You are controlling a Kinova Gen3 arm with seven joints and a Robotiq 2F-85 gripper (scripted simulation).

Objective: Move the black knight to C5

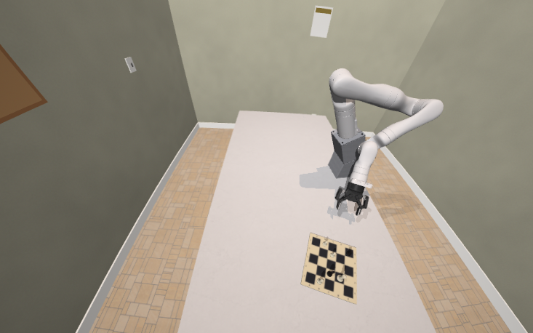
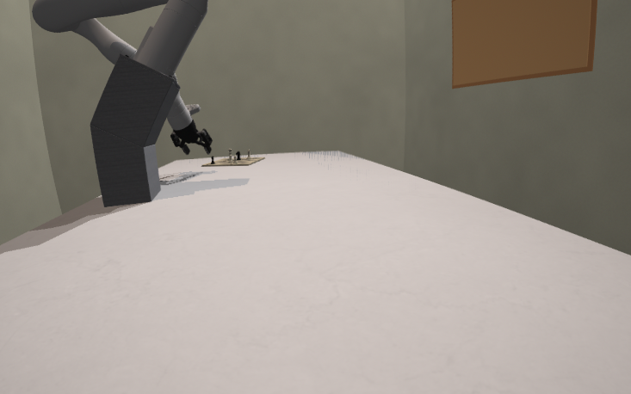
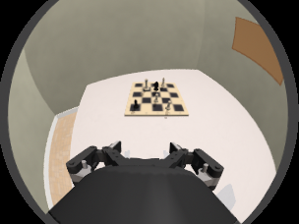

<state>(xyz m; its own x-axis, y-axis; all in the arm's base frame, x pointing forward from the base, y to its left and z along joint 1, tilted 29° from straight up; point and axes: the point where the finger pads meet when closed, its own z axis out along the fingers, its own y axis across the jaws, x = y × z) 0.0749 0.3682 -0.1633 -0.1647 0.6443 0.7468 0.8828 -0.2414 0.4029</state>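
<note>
My gripper is now 27 cm to the right of the black knight, 9 cm short of it and 5 cm above it. From my hand the other things lie so: light piece (30 cm to the left, 13 cm ahead, 5 cm below); chessboard (23 cm to the left, 8 cm ahead, 7 cm below); black pawn (18 cm to the left, 6 cm below, 1 cm behind).
</note>
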